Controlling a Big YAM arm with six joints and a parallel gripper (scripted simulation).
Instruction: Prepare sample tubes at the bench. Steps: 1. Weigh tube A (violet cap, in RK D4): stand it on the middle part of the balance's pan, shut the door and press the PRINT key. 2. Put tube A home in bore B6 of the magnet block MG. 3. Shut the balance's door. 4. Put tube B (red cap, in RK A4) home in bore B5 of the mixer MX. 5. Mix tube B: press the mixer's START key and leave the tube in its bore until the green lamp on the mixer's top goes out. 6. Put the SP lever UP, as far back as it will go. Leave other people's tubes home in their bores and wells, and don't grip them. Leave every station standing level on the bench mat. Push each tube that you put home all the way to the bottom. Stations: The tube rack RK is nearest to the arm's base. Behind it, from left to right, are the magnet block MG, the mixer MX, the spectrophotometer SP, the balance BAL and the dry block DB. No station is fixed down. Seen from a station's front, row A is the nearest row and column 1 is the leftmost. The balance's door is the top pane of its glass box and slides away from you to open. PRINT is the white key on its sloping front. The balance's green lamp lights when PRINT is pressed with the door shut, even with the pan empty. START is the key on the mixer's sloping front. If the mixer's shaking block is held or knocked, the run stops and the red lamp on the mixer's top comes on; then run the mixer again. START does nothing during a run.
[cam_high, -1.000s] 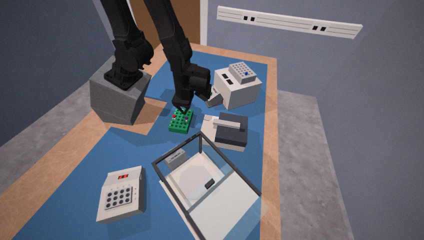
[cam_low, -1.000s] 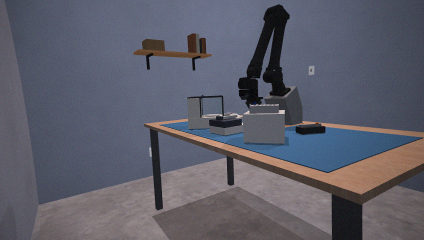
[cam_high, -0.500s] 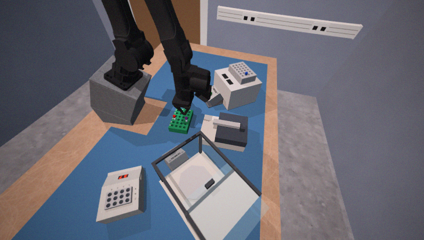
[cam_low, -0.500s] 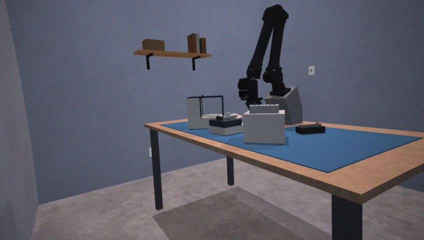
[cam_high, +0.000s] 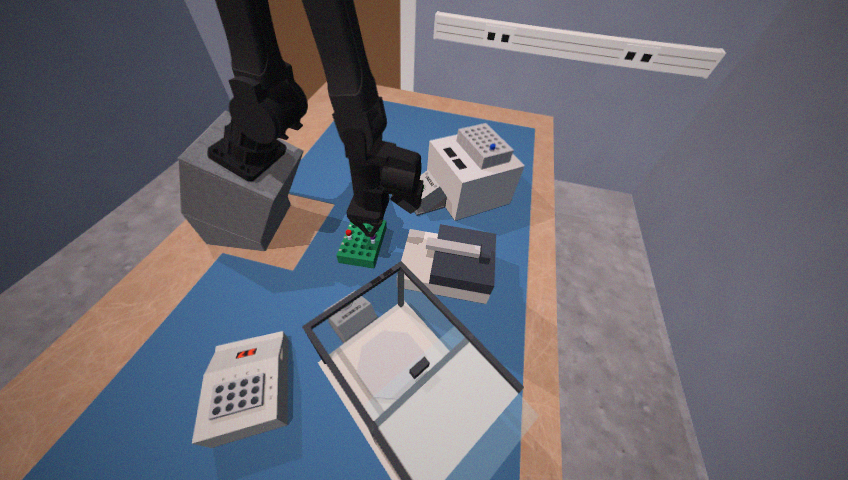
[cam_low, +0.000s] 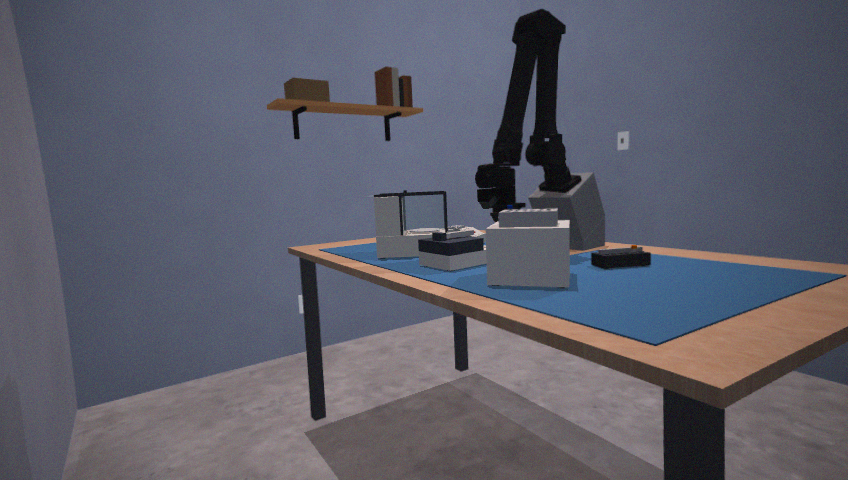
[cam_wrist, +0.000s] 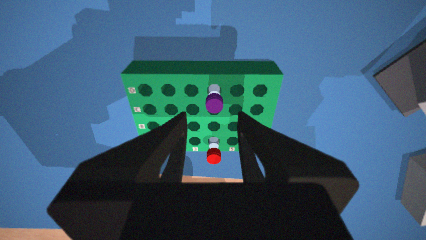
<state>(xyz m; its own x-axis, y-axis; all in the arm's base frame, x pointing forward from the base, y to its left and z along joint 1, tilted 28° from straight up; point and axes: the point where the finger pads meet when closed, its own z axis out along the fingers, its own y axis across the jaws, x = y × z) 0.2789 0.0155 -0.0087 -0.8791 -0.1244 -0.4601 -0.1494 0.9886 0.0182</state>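
Right now the green rack RK is 30 mm behind my hand and 60 mm below it. Also, from my hand: SP lever: 190 mm ahead, 10 mm above; then white print key: 30 mm ahead, 190 mm to the right, 10 mm below; then green start key: 50 mm ahead, 180 mm to the left, 10 mm below.
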